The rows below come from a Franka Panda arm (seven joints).
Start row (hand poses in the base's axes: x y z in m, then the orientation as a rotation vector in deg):
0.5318, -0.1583, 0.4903, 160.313, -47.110, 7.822
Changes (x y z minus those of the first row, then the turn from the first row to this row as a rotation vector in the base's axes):
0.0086, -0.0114, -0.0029, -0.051, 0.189, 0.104
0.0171, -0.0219, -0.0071, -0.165, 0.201, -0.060
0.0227, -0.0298, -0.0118, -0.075, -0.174, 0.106
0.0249, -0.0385, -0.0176, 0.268, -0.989, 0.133
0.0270, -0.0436, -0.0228, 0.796, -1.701, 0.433
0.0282, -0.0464, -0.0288, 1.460, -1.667, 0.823
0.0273, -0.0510, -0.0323, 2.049, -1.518, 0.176
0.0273, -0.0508, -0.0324, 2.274, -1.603, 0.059
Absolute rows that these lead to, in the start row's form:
0.5404, -0.1697, 0.4874, 160.282, -46.907, 7.592
0.5489, -0.1802, 0.4832, 160.101, -47.099, 7.591
0.5545, -0.1881, 0.4785, 160.318, -46.981, 8.113
0.5567, -0.1968, 0.4727, 160.774, -47.230, 9.142
0.5588, -0.2019, 0.4675, 161.505, -47.127, 10.007
0.5600, -0.2047, 0.4615, 162.296, -46.768, 9.780
0.5591, -0.2093, 0.4580, 162.535, -47.816, 9.241
0.5591, -0.2091, 0.4579, 162.705, -48.066, 9.259

